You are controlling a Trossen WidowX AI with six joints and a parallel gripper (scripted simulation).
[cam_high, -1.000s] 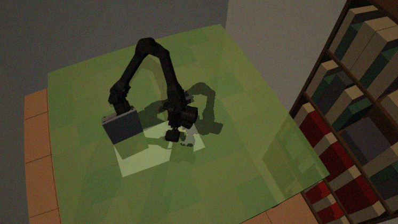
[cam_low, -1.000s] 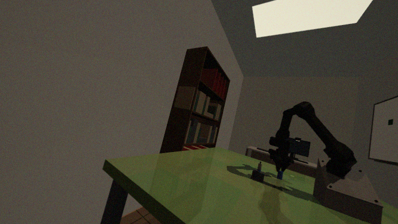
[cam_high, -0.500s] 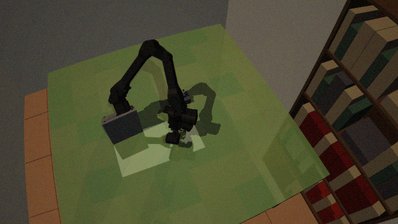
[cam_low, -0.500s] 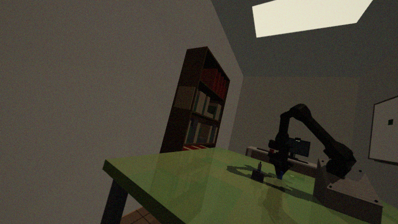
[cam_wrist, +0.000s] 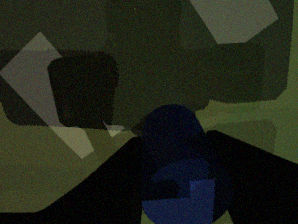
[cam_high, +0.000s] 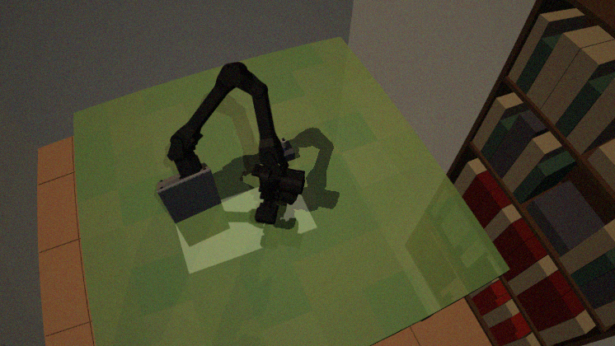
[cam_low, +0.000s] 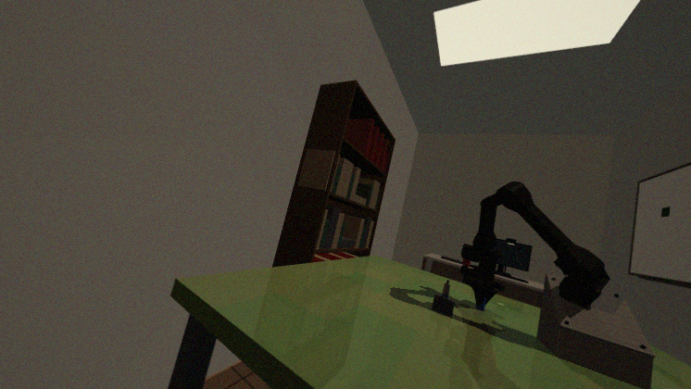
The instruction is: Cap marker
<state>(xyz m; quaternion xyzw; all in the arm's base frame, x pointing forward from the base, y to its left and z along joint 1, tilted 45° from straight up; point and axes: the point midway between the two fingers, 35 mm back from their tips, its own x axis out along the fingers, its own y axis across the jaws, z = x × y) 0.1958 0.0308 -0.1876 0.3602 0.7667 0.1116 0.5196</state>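
Right now the holder block is 10 cm ahead of my gripper tip, 21 cm to the left of it and 1 cm above it. Also, from my gripper tip: blue cap: 1 cm above.
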